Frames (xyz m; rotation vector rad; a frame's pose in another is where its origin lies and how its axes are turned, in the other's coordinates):
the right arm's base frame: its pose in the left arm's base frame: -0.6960 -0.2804 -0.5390 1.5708 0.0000 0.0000
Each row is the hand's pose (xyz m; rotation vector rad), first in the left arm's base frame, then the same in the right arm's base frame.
Working: the left arm's base frame: its pose in the right arm's base frame: 0.6960 0.5390 -0.2804 -1.5708 0.0000 0.0000

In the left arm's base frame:
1: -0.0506 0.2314 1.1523 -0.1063 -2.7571 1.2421
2: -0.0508 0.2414 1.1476 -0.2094 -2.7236 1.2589
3: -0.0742 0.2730 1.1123 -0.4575 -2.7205 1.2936
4: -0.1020 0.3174 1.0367 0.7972 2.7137 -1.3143
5: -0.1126 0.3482 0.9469 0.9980 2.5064 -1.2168
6: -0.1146 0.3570 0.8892 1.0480 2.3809 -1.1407
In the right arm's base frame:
1: 0.6454 1.6913 -0.5118 -0.2043 -1.0991 2.9015
2: 0.6452 1.6866 -0.5218 0.3025 1.0781 -2.9313
3: 0.6218 1.6513 -0.5534 0.4191 0.9937 -2.7954
4: 0.5940 1.5757 -0.5978 0.4856 0.8922 -2.5681
5: 0.5834 1.4859 -0.6286 0.4593 0.8138 -2.3495
6: 0.5814 1.4282 -0.6374 0.3908 0.7854 -2.2301

